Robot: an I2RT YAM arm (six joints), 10 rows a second.
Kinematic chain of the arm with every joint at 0, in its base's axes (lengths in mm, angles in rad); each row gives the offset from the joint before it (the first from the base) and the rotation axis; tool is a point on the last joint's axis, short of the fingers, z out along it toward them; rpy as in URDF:
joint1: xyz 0 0 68 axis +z
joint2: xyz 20 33.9 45.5 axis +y
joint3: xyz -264 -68.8 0 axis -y
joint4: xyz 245 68.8 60 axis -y
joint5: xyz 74 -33.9 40.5 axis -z
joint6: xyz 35.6 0 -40.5 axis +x
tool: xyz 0 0 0 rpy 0 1.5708 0
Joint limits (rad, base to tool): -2.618..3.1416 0..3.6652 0..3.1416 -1.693..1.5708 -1.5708..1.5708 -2.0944..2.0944
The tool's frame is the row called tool.
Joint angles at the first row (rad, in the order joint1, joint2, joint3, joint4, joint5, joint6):
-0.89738, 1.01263, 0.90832, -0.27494, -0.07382, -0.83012
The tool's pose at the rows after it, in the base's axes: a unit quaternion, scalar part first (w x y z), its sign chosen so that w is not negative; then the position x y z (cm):
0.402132 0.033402 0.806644 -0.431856 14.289 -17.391 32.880
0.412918 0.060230 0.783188 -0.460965 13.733 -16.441 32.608
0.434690 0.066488 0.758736 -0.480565 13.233 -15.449 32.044
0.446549 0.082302 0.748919 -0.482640 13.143 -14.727 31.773
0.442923 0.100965 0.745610 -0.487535 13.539 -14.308 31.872
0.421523 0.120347 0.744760 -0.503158 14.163 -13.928 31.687
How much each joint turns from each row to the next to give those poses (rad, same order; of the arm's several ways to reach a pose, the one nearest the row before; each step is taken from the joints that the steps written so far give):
0.01072, -0.04452, -0.05681, 0.08301, 0.05071, 0.04312
0.01988, -0.06135, -0.06432, 0.07501, 0.07200, 0.03521
0.01687, -0.06289, -0.07520, 0.08748, 0.02314, 0.01543
0.02760, -0.03235, -0.03087, 0.02329, 0.03830, 0.03672
0.04287, -0.00008, 0.00304, -0.00157, 0.07646, 0.02615
0.05674, 0.01222, 0.00001, 0.00158, 0.12109, 0.00466

